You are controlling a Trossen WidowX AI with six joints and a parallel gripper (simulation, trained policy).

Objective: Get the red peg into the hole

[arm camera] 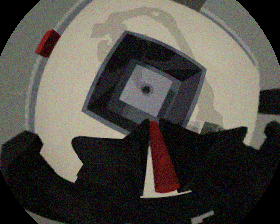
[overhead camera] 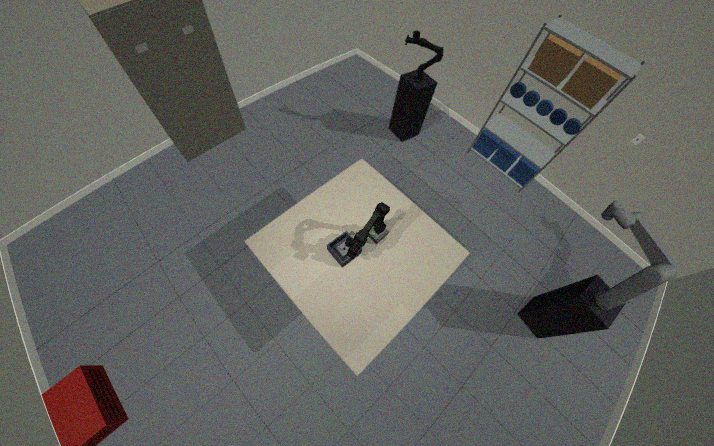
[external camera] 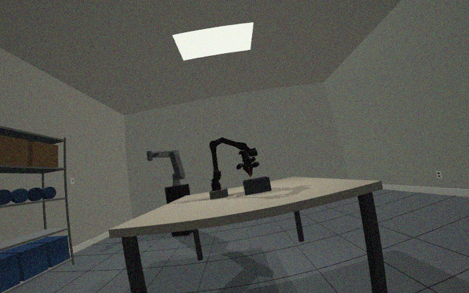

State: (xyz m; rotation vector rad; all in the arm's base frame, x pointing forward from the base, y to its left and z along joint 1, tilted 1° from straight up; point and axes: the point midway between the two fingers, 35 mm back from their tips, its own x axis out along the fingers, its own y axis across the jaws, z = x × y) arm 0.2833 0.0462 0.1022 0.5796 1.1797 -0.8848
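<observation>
Right now the red peg is 3 cm above my gripper tip, 1 cm to the left of it and 1 cm behind it. Also, from my gripper tip: box 10 cm below, 5 cm to the right, 3 cm ahead.
</observation>
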